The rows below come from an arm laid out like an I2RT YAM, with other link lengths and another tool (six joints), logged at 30 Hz.
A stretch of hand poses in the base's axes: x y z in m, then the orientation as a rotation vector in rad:
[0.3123 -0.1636 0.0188 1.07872 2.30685 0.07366]
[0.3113 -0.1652 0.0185 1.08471 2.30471 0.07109]
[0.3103 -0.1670 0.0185 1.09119 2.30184 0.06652]
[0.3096 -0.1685 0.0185 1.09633 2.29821 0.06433]
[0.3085 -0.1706 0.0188 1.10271 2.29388 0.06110]
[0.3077 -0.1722 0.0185 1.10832 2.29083 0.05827]
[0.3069 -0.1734 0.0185 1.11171 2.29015 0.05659]
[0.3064 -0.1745 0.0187 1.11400 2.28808 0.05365]
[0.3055 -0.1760 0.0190 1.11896 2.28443 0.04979]
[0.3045 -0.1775 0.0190 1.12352 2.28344 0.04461]
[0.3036 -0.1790 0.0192 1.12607 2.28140 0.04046]
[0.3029 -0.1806 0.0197 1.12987 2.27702 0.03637]
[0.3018 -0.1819 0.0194 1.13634 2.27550 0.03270]
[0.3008 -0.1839 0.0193 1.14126 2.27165 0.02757]
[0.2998 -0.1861 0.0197 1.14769 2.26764 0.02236]
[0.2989 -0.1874 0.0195 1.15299 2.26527 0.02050]
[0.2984 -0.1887 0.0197 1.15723 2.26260 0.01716]
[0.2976 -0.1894 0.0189 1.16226 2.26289 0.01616]
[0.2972 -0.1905 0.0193 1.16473 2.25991 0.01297]
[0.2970 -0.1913 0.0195 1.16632 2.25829 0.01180]
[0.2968 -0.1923 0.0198 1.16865 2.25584 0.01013]
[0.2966 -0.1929 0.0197 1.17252 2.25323 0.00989]
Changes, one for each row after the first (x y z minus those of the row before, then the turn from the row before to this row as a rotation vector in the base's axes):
[-0.0010 -0.0016 -0.0003 -0.00013 0.00081 -0.00510]
[-0.0010 -0.0018 0.0000 -0.00147 0.00093 -0.00609]
[-0.0007 -0.0015 0.0000 -0.00060 -0.00082 -0.00495]
[-0.0011 -0.0021 0.0003 -0.00102 -0.00070 -0.00621]
[-0.0008 -0.0016 -0.0003 -0.00067 0.00004 -0.00521]
[-0.0008 -0.0012 0.0000 -0.00005 0.00101 -0.00276]
[-0.0005 -0.0011 0.0002 -0.00168 -0.00015 -0.00279]
[-0.0009 -0.0015 0.0003 -0.00175 -0.00034 -0.00522]
[-0.0010 -0.0015 0.0000 -0.00197 0.00220 -0.00438]
[-0.0009 -0.0015 0.0002 -0.00235 0.00036 -0.00322]
[-0.0007 -0.0016 0.0005 -0.00254 -0.00123 -0.00477]
[-0.0011 -0.0013 -0.0003 -0.00040 0.00193 -0.00544]
[-0.0010 -0.0020 -0.0001 -0.00262 -0.00007 -0.00555]
[-0.0010 -0.0022 0.0004 -0.00214 0.00033 -0.00658]
[-0.0009 -0.0013 -0.0002 0.00010 0.00030 -0.00458]
[-0.0005 -0.0013 0.0002 -0.00135 0.00019 -0.00433]
[-0.0008 -0.0007 -0.0008 0.00138 0.00218 -0.00333]
[-0.0004 -0.0011 0.0004 -0.00203 -0.00067 -0.00327]
[-0.0002 -0.0008 0.0002 -0.00064 -0.00046 -0.00181]
[-0.0002 -0.0010 0.0003 -0.00094 -0.00076 -0.00267]
[-0.0002 -0.0006 -0.0001 0.00052 -0.00086 -0.00339]

